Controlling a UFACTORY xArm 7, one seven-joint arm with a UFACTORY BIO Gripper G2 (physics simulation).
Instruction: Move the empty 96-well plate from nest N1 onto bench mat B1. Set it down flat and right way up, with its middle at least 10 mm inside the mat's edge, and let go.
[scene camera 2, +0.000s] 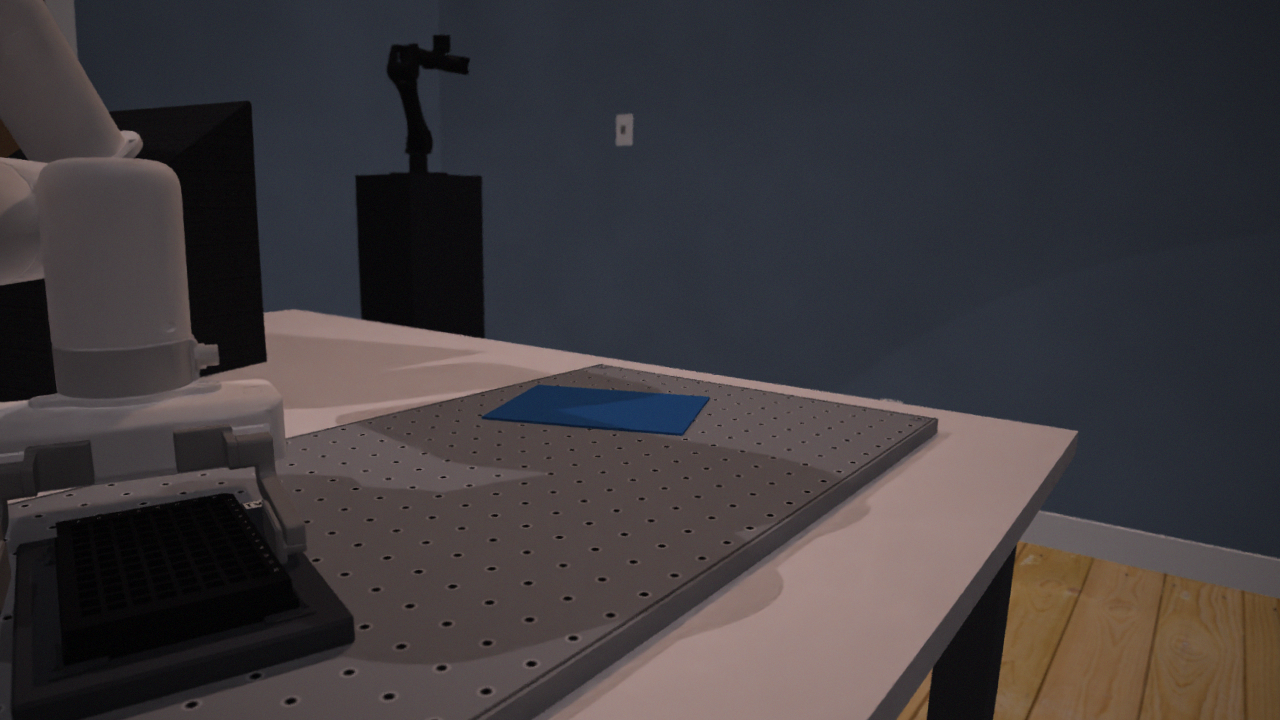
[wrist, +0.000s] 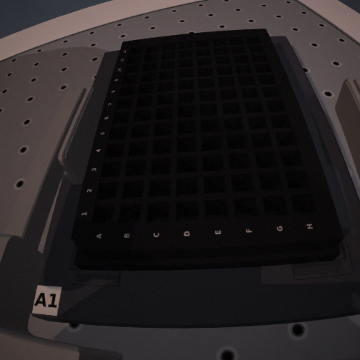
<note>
I see my gripper (wrist: 216, 92), a black 96-well plate (scene camera 2: 130, 581), a dark grey nest (wrist: 256, 295) and a blue bench mat (scene camera 2: 670, 414).
The black 96-well plate is seen too in the wrist view (wrist: 202, 159).
</note>
